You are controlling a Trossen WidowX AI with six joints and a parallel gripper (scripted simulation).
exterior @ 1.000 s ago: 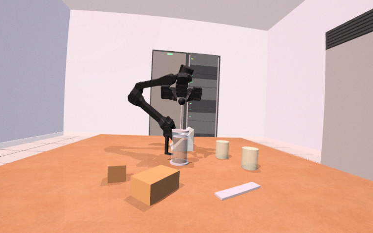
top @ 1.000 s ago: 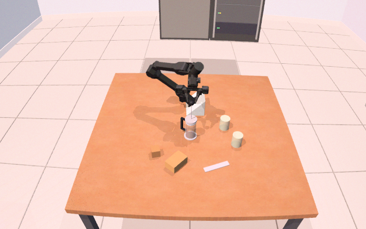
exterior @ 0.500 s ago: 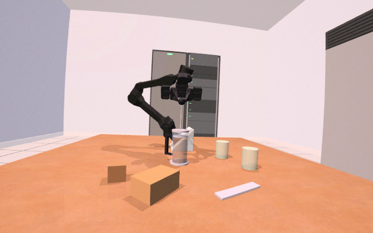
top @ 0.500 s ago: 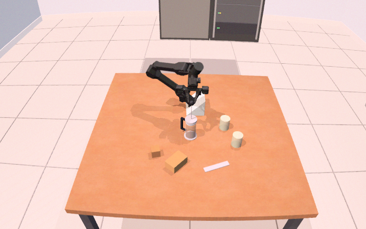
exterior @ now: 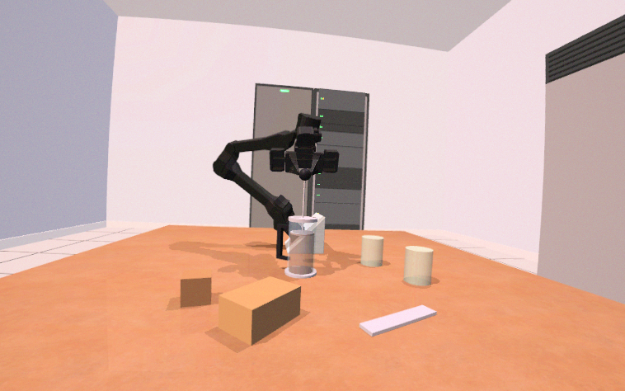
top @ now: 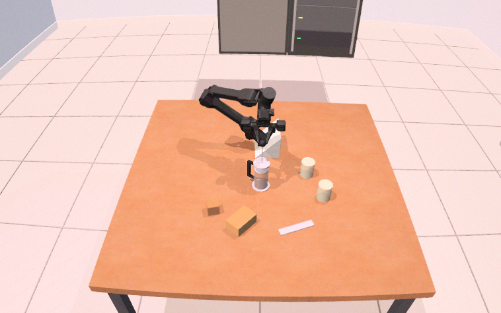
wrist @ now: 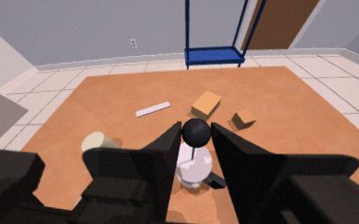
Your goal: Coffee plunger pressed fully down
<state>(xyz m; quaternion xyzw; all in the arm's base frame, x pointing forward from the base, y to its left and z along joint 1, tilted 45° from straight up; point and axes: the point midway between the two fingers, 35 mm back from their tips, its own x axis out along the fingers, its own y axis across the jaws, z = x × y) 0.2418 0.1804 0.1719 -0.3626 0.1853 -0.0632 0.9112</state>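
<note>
Now: the glass coffee press 13 cm below my gripper tip, 2 cm behind it and 1 cm to the right of it.
</note>
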